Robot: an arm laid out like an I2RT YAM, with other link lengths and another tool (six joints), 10 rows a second.
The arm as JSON. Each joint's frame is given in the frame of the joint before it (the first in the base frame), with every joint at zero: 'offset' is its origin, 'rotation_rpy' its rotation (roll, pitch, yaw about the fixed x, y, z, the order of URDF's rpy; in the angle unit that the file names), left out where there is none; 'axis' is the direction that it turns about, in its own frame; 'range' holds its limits. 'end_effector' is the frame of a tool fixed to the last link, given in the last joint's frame.
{
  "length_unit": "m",
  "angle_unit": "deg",
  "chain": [
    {
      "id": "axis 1",
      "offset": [
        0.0,
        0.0,
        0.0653
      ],
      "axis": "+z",
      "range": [
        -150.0,
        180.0
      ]
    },
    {
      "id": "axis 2",
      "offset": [
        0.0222,
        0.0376,
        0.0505
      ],
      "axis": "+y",
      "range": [
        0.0,
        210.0
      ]
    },
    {
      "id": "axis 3",
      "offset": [
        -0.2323,
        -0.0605,
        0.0
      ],
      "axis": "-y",
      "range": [
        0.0,
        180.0
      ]
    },
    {
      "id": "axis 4",
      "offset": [
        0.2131,
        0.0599,
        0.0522
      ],
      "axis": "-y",
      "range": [
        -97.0,
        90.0
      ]
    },
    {
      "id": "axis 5",
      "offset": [
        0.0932,
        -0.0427,
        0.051
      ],
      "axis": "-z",
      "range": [
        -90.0,
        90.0
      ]
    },
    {
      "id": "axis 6",
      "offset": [
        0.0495,
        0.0,
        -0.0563
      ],
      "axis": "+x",
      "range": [
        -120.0,
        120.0
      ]
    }
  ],
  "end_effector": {
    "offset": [
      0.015,
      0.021,
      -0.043
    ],
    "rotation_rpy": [
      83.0,
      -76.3,
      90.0
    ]
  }
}
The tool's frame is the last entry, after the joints.
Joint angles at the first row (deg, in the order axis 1, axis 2, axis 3, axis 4, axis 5, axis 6):
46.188 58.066 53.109 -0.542 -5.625 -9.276
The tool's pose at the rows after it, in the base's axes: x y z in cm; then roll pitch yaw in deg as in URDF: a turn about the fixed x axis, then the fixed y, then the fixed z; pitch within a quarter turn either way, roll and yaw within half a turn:
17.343 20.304 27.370 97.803 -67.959 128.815
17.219 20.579 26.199 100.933 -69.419 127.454
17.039 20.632 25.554 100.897 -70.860 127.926
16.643 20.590 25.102 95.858 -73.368 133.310
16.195 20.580 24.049 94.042 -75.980 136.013
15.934 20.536 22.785 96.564 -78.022 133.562
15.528 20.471 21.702 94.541 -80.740 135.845
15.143 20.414 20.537 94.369 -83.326 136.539
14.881 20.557 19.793 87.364 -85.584 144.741
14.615 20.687 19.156 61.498 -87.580 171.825
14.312 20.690 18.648 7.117 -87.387 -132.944
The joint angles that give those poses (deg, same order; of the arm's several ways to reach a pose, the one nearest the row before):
46.045 57.907 51.150 1.220 -6.504 -8.306
45.994 58.398 48.676 3.442 -8.266 -6.866
45.983 58.000 46.411 5.736 -8.864 -5.482
45.968 56.551 42.947 9.900 -9.659 -3.160
45.987 55.659 38.903 14.049 -10.735 -0.575
45.967 55.462 35.396 17.225 -10.861 1.511
45.991 54.946 31.376 21.688 -11.243 4.257
45.973 54.990 27.597 26.052 -11.857 6.880
45.984 55.983 24.949 30.690 -13.108 9.219
45.983 57.227 22.420 35.722 -14.355 11.675
46.012 58.130 19.769 40.987 -15.160 13.749

